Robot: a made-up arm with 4 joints. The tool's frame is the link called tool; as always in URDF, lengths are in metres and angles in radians. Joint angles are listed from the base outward. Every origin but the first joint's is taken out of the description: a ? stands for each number. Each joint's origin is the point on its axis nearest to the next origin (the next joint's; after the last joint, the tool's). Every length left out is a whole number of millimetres.
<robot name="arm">
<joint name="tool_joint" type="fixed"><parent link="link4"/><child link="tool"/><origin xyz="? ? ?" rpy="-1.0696 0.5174 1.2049"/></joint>
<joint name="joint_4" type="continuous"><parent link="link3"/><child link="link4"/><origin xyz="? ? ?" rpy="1.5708 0.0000 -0.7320"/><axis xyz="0 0 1"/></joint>
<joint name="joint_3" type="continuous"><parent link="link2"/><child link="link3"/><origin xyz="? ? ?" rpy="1.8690 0.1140 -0.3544"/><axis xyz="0 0 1"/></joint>
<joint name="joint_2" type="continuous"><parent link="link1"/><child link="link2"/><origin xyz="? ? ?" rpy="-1.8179 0.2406 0.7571"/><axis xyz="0 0 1"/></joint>
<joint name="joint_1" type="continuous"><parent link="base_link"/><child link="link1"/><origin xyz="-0.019 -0.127 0.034" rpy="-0.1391 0.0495 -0.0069"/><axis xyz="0 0 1"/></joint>
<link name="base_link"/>
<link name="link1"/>
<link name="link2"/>
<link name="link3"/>
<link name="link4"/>
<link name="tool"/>
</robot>
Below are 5 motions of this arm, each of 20 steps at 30 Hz.
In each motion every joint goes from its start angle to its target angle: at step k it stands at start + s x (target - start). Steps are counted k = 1, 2, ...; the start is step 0. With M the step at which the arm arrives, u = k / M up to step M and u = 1 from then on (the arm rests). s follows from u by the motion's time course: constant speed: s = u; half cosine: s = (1 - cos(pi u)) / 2; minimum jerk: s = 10 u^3 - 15 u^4 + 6 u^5.
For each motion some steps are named. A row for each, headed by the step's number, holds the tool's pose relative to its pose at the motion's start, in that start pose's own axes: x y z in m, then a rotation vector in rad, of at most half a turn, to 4 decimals.
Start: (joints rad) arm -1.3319 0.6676 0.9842 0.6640
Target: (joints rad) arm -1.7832 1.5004 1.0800 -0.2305
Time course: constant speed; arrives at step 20
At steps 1, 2, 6, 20:
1: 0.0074 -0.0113 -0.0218 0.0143 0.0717 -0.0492
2: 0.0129 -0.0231 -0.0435 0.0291 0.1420 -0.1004
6: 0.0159 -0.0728 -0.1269 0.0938 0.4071 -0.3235
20: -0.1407 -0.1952 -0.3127 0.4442 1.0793 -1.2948

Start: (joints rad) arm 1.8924 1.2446 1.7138 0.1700
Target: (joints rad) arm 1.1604 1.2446 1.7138 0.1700
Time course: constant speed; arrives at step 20
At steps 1, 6, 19, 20:
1: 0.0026 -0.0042 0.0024 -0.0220 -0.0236 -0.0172
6: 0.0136 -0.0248 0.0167 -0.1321 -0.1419 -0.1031
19: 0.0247 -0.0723 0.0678 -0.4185 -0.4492 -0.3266
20: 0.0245 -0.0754 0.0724 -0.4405 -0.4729 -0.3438

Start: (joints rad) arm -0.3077 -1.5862 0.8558 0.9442
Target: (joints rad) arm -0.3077 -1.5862 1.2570 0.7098
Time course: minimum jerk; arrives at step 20
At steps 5, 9, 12, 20:
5: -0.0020 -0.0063 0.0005 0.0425 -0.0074 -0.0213
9: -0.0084 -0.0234 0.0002 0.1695 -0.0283 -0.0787
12: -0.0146 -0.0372 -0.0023 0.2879 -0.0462 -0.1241
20: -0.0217 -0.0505 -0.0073 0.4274 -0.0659 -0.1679

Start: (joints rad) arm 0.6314 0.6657 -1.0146 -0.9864
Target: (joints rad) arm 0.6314 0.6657 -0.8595 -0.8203
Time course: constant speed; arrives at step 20
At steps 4, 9, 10, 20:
4: 0.0007 0.0076 0.0039 -0.0101 -0.0140 0.0420
9: 0.0010 0.0172 0.0088 -0.0216 -0.0322 0.0946
10: 0.0010 0.0191 0.0098 -0.0237 -0.0359 0.1051
20: -0.0005 0.0383 0.0198 -0.0419 -0.0751 0.2102

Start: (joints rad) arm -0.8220 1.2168 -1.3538 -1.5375
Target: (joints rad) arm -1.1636 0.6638 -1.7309 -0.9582
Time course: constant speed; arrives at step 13
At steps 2, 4, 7, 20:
2: -0.0013 -0.0075 0.0037 0.0399 -0.0509 -0.0288
4: -0.0043 -0.0166 0.0068 0.0748 -0.1022 -0.0666
7: -0.0121 -0.0326 0.0096 0.1165 -0.1777 -0.1390
20: -0.0404 -0.0674 0.0079 0.1560 -0.3126 -0.3309

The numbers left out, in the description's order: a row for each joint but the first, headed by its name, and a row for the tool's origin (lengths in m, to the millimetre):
tool: 0.084 0.181 0.000
joint_4: 0.008 0.084 0.000
joint_3: -0.156 0.034 0.000
joint_2: -0.082 0.025 0.000

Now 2 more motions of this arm.
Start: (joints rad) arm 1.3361 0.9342 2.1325 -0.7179
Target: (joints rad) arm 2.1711 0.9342 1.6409 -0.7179
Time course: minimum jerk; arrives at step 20
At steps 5, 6, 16, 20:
5: -0.0117 0.0059 -0.0114 0.0164 0.0580 -0.0091
6: -0.0188 0.0093 -0.0176 0.0246 0.0917 -0.0138
16: -0.1314 0.0467 -0.0626 0.0522 0.5465 -0.0300
20: -0.1405 0.0486 -0.0632 0.0486 0.5803 -0.0270

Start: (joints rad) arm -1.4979 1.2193 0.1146 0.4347
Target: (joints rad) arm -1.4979 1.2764 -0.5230 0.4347
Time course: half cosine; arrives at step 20
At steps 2, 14, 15, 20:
2: 0.0006 0.0001 -0.0015 -0.0133 0.0086 -0.0024
14: 0.0131 -0.0045 -0.0506 -0.4362 0.2767 -0.0692
15: 0.0135 -0.0055 -0.0543 -0.4693 0.2972 -0.0736
20: 0.0142 -0.0085 -0.0632 -0.5507 0.3473 -0.0840

